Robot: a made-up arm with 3 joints.
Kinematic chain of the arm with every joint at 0, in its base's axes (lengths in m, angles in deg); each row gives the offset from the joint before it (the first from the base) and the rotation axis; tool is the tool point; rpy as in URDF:
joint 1: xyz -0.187 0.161 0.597 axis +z
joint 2: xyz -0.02 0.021 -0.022 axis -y
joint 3: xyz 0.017 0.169 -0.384 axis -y
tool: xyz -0.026 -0.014 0.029 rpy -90 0 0
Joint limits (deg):
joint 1: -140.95..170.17
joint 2: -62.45..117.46
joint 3: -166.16..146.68
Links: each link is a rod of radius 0.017 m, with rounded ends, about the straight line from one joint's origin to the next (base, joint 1, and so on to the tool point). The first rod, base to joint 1, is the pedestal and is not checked.
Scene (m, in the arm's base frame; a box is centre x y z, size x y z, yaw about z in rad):
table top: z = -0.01
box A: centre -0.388 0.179 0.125 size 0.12 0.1 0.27 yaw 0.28
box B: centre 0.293 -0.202 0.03 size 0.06 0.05 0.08 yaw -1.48
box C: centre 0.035 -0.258 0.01 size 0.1 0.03 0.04 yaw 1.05
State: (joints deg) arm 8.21 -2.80 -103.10
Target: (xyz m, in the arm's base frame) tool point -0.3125 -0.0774 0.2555
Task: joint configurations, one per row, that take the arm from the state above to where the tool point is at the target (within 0.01 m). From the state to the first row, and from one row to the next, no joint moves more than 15 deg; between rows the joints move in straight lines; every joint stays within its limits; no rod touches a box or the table.
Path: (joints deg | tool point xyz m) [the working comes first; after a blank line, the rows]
Joints at the target: 103.02 -37.90 -102.90
Straight joint move there: touches box A.

1: 11.02 -16.51 -102.81 | -0.2941 0.3195 0.2105
2: 13.83 -30.22 -102.51 | -0.3841 0.2937 0.2341
3: 16.65 -43.93 -102.22 | -0.4639 0.2619 0.2771
4: 19.46 -57.65 -101.93 | -0.5293 0.2267 0.3371
5: 33.39 -54.35 -102.09 | -0.5232 0.1502 0.3212
6: 47.31 -51.06 -102.25 | -0.5006 0.0806 0.3062
7: 61.24 -47.77 -102.42 | -0.4644 0.0213 0.2921
8: 75.17 -44.48 -102.58 | -0.4184 -0.0253 0.2789
9: 89.10 -41.19 -102.74 | -0.3665 -0.0582 0.2667
10: 103.02 -37.90 -102.90 | -0.3125 -0.0774 0.2555

